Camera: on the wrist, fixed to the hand. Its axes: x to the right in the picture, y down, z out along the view.
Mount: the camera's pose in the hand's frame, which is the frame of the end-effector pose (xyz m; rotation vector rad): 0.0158 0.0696 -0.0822 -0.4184 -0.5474 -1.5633
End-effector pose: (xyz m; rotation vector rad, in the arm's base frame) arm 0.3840 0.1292 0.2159 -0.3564 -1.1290 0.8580
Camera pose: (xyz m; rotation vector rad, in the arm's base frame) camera 0.4312 0.1989 0.1469 0.4767 -1.6269 -0.7224
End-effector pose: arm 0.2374 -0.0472 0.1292 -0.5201 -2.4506 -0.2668
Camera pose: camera 0.2988 -0.0049 0.2085 -1.2474 2.3240 1.1660
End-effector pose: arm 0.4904 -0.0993 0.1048 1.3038 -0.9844 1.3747
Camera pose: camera 0.4055 -0.0322 0.1164 1.5045 -0.2596 -0.3690
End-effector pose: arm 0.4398 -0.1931 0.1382 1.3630 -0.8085 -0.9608
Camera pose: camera 0.5269 -0.1756 0.2011 1.2065 0.3136 -2.5911
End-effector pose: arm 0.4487 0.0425 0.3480 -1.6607 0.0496 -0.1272
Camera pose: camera 0.4581 -0.0471 0.2869 -1.7164 -1.7406 -0.8586
